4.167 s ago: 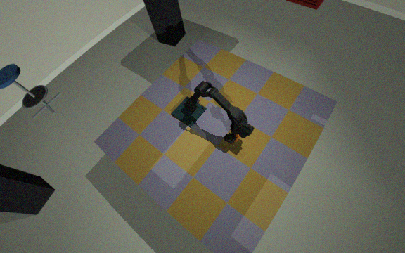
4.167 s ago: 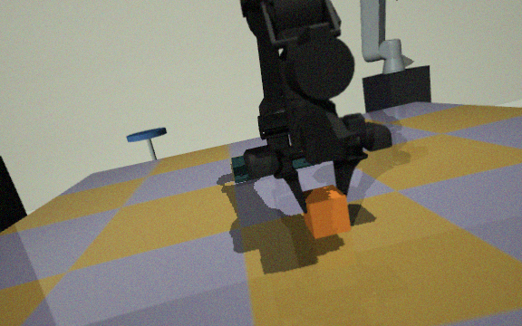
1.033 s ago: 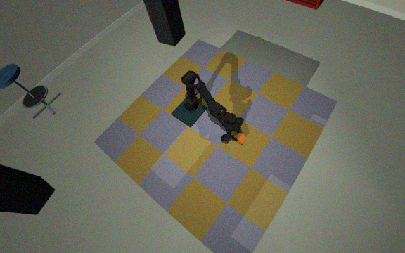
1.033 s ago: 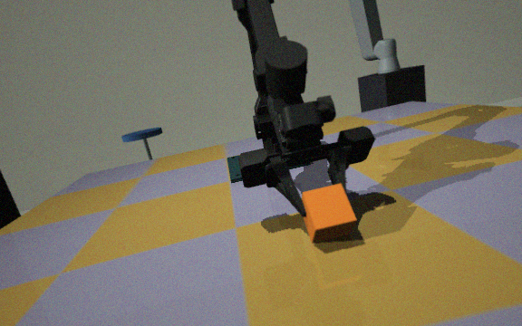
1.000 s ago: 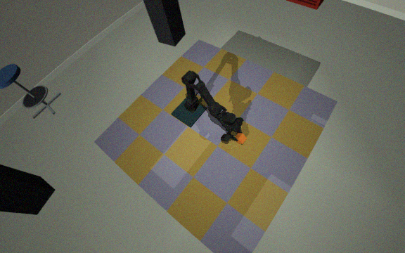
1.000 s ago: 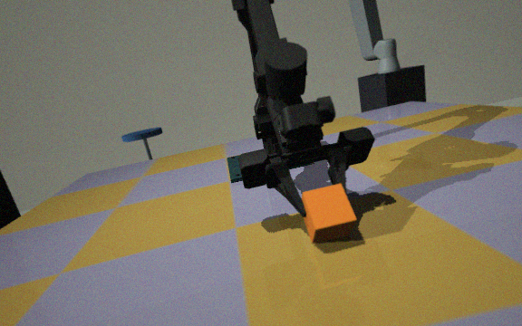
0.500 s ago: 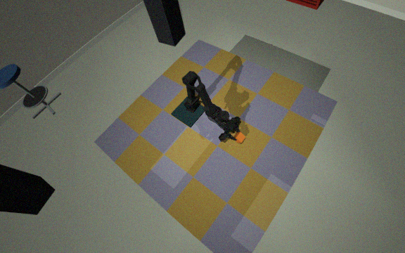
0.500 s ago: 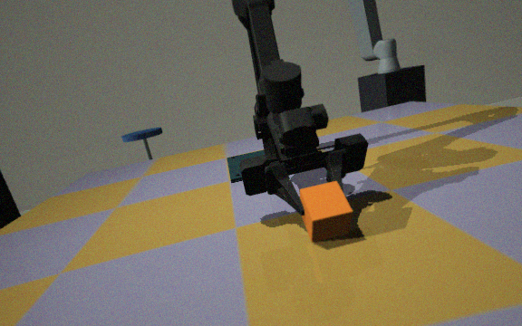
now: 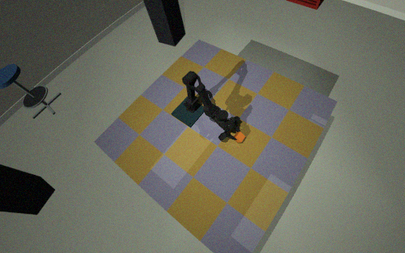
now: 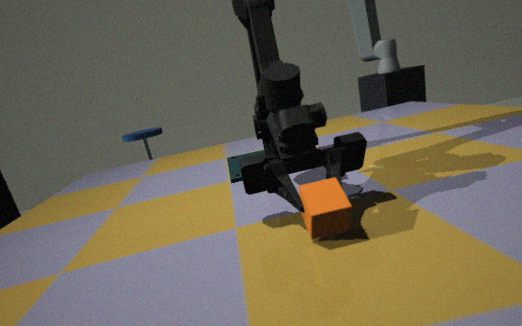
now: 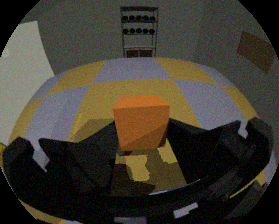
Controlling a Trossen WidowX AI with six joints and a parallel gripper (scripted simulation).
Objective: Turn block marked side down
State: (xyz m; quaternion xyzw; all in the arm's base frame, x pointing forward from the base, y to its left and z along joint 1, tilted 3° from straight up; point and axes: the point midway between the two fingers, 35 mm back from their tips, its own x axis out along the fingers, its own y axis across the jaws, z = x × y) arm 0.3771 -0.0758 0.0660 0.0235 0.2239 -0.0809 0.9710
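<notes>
The orange block is 10 mm below my gripper tip.
</notes>
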